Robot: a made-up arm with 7 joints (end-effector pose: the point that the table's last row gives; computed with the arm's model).
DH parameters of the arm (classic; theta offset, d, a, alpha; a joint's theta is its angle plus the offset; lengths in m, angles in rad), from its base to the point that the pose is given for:
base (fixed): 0 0.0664 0 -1.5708
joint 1: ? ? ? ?
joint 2: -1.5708 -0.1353 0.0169 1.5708
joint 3: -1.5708 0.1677 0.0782 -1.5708
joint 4: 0 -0.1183 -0.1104 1.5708
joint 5: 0 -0.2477 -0.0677 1.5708
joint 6: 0 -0.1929 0.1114 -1.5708
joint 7: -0.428 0 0.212 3.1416
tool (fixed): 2.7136 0.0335 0 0
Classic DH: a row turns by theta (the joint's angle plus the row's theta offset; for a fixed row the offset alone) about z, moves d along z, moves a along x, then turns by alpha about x.
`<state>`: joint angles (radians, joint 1 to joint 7).
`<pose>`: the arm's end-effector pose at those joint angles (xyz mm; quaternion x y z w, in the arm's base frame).
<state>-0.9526 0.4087 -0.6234 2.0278 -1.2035 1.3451 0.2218</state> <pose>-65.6 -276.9 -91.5 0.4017 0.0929 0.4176 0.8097</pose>
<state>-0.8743 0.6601 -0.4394 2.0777 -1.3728 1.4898 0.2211</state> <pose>-104.4 -222.6 -120.1 0.6247 0.1391 0.3848 0.6651</pose>
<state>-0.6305 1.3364 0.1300 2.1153 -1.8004 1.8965 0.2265</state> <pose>-251.2 -125.5 10.4 0.9369 0.3341 0.0133 0.1022</pose>
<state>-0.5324 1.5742 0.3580 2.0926 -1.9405 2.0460 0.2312</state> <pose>-253.6 -144.7 92.1 -0.8909 -0.4035 0.1773 0.1098</pose>
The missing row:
joint 1: -1.5708 -0.2022 0.1091 -1.5708
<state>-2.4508 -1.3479 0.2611 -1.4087 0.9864 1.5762 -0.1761</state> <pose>8.6 -207.2 -194.0 0.2206 0.2261 0.1433 0.9379</pose>
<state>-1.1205 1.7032 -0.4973 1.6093 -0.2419 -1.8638 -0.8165</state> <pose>-149.8 224.6 349.6 -0.4364 0.6713 0.5828 0.1386</pose>
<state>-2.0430 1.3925 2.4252 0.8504 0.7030 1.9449 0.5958</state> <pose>123.6 275.7 -157.8 0.3005 -0.0603 -0.7265 0.6151</pose>
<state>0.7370 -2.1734 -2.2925 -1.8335 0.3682 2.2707 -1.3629</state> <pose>276.2 -176.0 100.4 0.1038 -0.5103 0.5189 0.6779</pose>
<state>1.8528 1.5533 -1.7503 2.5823 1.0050 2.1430 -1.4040</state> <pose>35.1 192.0 -9.7 0.2557 -0.2969 0.8241 0.4090</pose>
